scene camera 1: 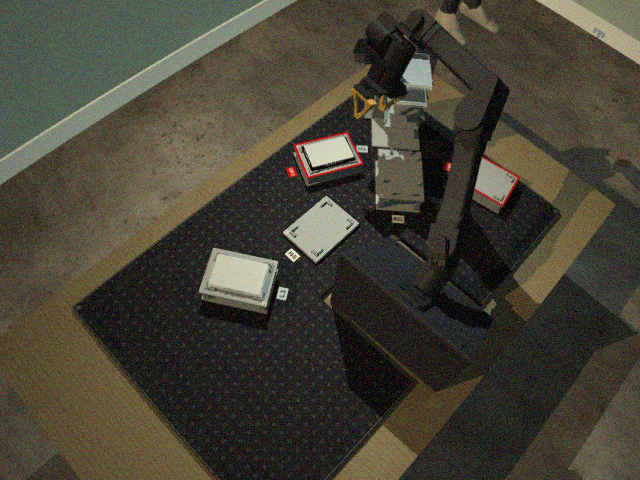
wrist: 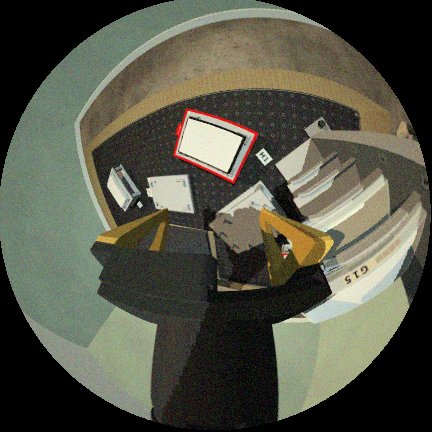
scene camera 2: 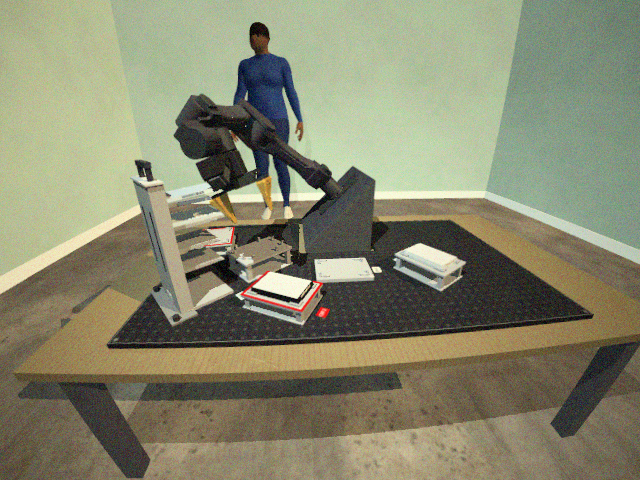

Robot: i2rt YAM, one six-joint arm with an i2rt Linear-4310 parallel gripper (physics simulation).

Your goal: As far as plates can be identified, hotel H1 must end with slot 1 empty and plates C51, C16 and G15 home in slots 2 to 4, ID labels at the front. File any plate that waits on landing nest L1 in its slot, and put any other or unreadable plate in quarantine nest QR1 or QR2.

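Places are measured from the arm's base along level axes (x right, y ahead, z up), in metres.
Pixels of known places: gripper, fingertip midpoint: (scene camera 1: 368,114) (wrist: 214,212) (scene camera 2: 253,216); arm's base, origin of the base link: (scene camera 1: 420,292) (scene camera 2: 338,194).
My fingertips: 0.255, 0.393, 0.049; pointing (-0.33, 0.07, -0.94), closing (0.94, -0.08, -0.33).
Ahead of a thing's pixels: the offset from my fingertips to its top centre, as dx, dy, dz.
Hotel H1 (scene camera 2: 161,248) stands at the left in scene camera 2. Its top plate {+0.151, -0.009, +0.070} (scene camera 1: 417,72) (scene camera 2: 190,194) (wrist: 382,280) reads G15 in the wrist view. A pale plate lies on the level below; its ID and the lower levels' contents are unclear. A white plate {-0.486, -0.051, -0.142} (scene camera 1: 238,273) (scene camera 2: 428,255) (wrist: 118,190) sits on landing nest L1 {-0.486, -0.051, -0.150} (scene camera 1: 206,293) (scene camera 2: 443,281), ID unreadable. A white plate with a black rim {-0.064, +0.062, -0.152} (scene camera 1: 329,150) (scene camera 2: 281,285) (wrist: 211,144) sits on red-edged QR1. QR2 {+0.206, -0.289, -0.160} (scene camera 1: 496,180) (scene camera 2: 223,236) shows no plate. My gripper (scene camera 1: 369,112) (scene camera 2: 252,215) (wrist: 214,212) is open, empty, raised beside the upper hotel.
A raised grey nest {+0.021, -0.127, -0.130} (scene camera 1: 399,180) (scene camera 2: 261,254) (wrist: 245,227) stands beside the hotel. A low white nest {-0.231, -0.079, -0.188} (scene camera 1: 320,229) (scene camera 2: 343,269) (wrist: 171,193) lies between it and L1. The arm's dark base (scene camera 1: 408,304) (scene camera 2: 338,222) is behind them. A person stands beyond the table.
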